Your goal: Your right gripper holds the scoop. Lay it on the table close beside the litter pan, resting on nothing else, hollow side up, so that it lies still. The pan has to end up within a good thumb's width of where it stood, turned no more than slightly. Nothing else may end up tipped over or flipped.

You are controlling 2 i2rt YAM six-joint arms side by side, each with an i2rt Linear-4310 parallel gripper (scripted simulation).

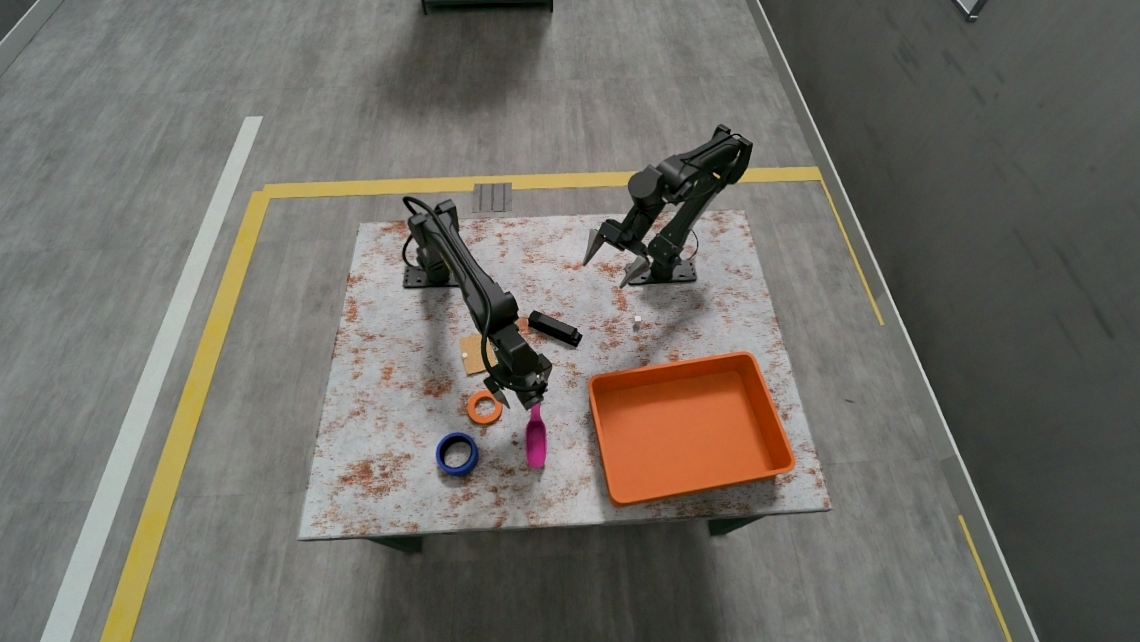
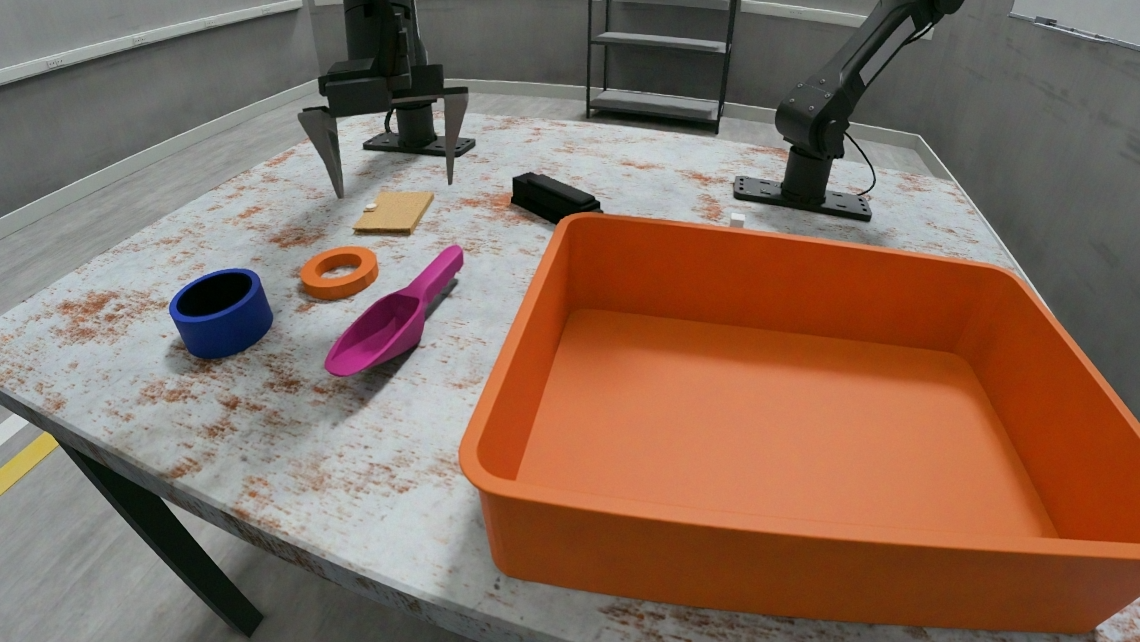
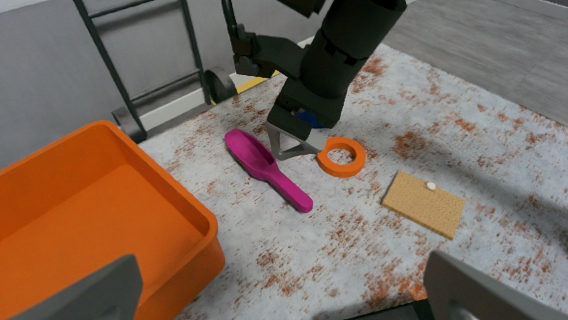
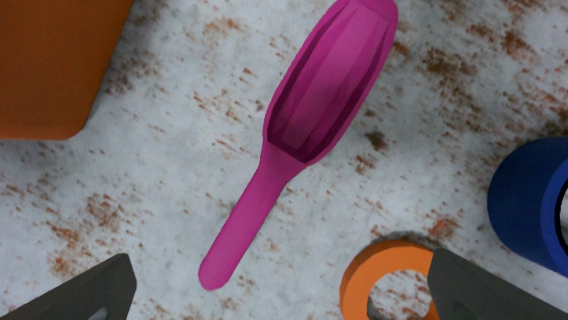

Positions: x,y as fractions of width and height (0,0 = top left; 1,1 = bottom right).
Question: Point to an orange litter pan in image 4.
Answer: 0.11,0.19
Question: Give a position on a tan pad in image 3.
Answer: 0.75,0.64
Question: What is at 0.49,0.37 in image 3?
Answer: My right gripper.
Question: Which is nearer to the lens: the magenta scoop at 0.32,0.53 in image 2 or the orange ring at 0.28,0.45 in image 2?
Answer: The magenta scoop.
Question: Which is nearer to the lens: the orange ring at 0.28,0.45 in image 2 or the black block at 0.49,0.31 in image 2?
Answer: The orange ring.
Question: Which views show the magenta scoop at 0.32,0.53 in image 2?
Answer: Image 1, image 2, image 3 and image 4: all of them.
